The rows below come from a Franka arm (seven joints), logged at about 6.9 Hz.
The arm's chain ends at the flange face. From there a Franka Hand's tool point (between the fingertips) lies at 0.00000 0.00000 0.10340 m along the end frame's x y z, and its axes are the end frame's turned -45 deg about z.
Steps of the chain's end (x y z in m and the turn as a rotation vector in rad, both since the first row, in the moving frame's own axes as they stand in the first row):
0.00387 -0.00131 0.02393 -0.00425 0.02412 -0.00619
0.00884 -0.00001 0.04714 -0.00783 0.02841 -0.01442
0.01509 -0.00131 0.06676 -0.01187 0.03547 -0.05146
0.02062 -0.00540 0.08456 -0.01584 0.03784 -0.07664
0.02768 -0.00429 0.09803 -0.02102 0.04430 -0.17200
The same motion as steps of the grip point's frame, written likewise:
0.00512 0.00388 0.02390 -0.02006 0.01405 -0.00619
0.00778 0.00888 0.04710 -0.02563 0.01455 -0.01442
0.01341 0.01316 0.06669 -0.03347 0.01669 -0.05146
0.02016 0.01462 0.08447 -0.03796 0.01556 -0.07664
0.02471 0.02114 0.09791 -0.04619 0.01646 -0.17200

